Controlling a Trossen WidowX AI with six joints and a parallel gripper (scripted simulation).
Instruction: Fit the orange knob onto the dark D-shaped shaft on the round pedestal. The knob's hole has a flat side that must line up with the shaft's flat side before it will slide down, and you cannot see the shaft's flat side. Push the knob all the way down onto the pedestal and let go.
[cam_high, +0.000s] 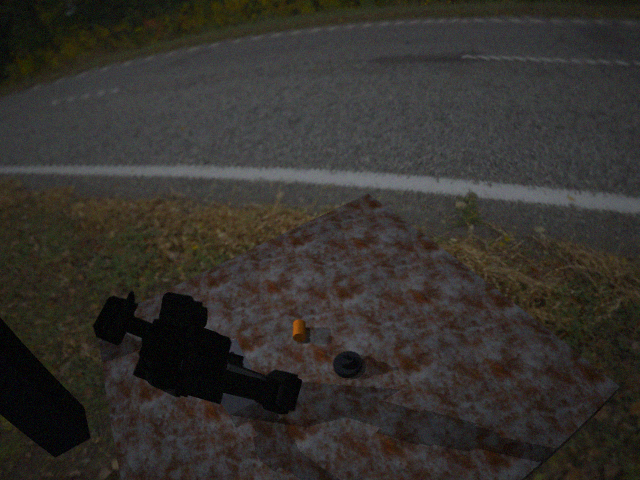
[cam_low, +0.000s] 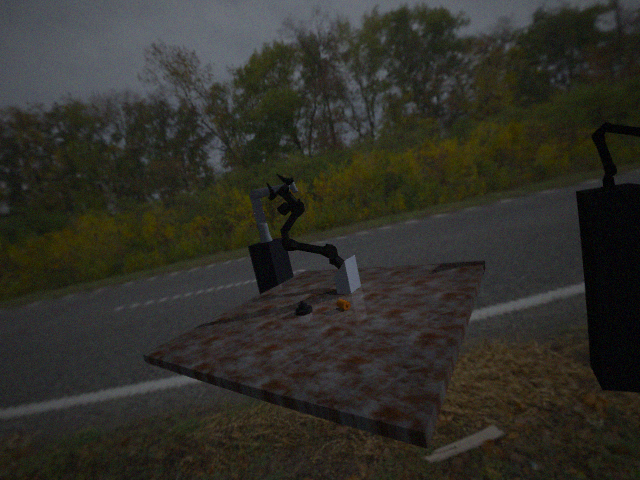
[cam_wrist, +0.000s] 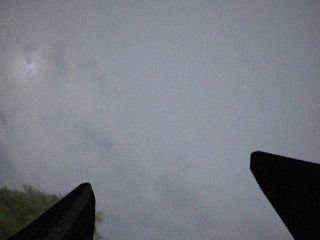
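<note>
Now: the orange knob 700 mm below my gripper tip, 470 mm to the left of it and 290 mm ahead of it. The rest, counted from my gripper tip: dark round pedestal 690 mm below, 340 mm ahead, 270 mm to the left.
</note>
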